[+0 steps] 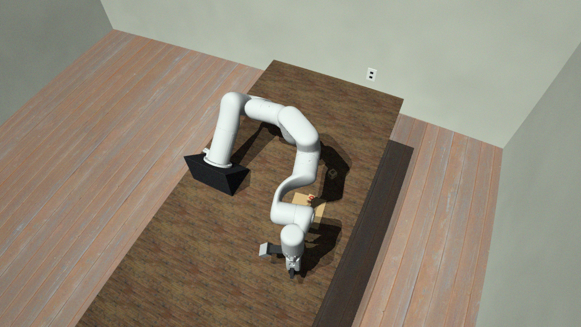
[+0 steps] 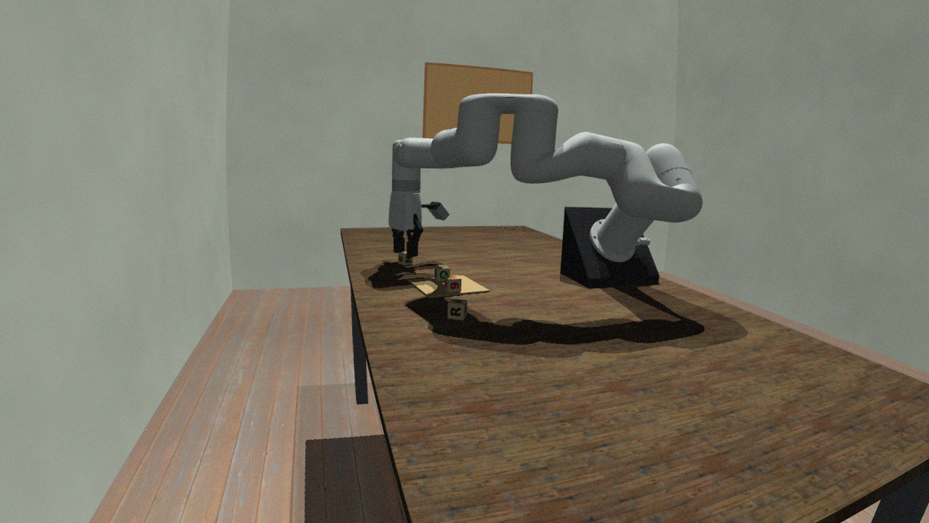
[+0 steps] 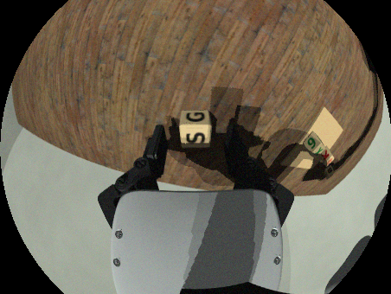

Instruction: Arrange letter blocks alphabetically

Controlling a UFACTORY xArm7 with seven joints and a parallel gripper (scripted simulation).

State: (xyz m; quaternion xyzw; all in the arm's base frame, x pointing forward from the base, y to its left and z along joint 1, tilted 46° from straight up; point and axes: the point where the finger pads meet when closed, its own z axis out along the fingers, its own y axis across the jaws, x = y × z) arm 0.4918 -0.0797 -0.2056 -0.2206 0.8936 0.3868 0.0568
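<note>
Now: hand 3 cm above the S block. From my hand the other things lie so: red-marked block: 28 cm to the left, 8 cm behind, 2 cm below; then tan mat: 24 cm to the left, 7 cm behind, 4 cm below.
</note>
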